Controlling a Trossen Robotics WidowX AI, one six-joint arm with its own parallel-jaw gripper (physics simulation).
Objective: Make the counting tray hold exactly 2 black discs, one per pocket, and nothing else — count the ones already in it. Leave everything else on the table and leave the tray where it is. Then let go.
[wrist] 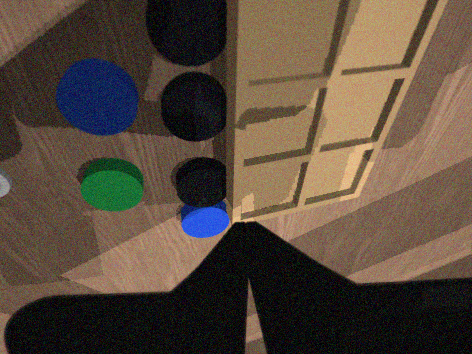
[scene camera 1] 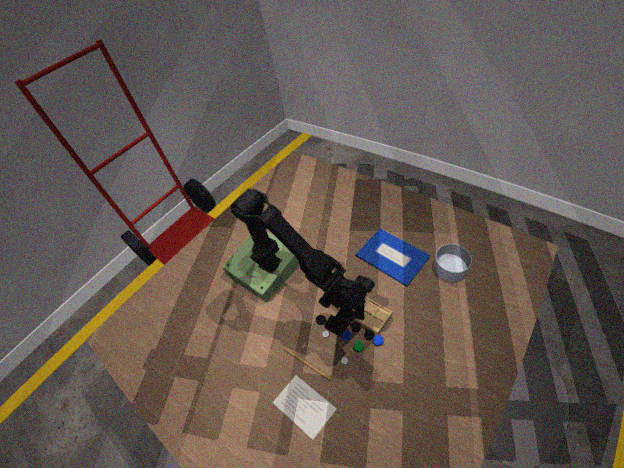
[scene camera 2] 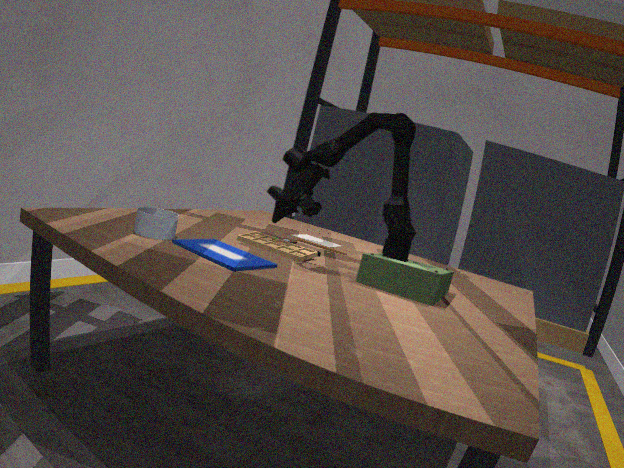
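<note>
The tan counting tray (scene camera 1: 385, 323) (scene camera 2: 302, 258) (wrist: 230, 120) lies flat; its pockets in the wrist view look empty, and the arm hides part of it in scene camera 1. Three black discs (wrist: 192, 30) (wrist: 194, 106) (wrist: 201, 180) lie in a row along its outer long side. Another black disc (scene camera 1: 321, 319) lies apart, left of the gripper. My gripper (scene camera 2: 275, 220) (wrist: 245, 232) is shut and empty, raised above the table, its tips over the tray's near corner in the wrist view.
Blue discs (wrist: 97, 96) (wrist: 205, 221), a green disc (scene camera 1: 358, 346) (wrist: 112, 186) and white discs (scene camera 1: 325, 333) (scene camera 1: 344, 360) lie near the tray. A stick (scene camera 1: 307, 362), paper (scene camera 1: 315, 415), blue folder (scene camera 1: 370, 249) (scene camera 2: 257, 263) and grey round container (scene camera 1: 452, 274) (scene camera 2: 156, 225) are farther out.
</note>
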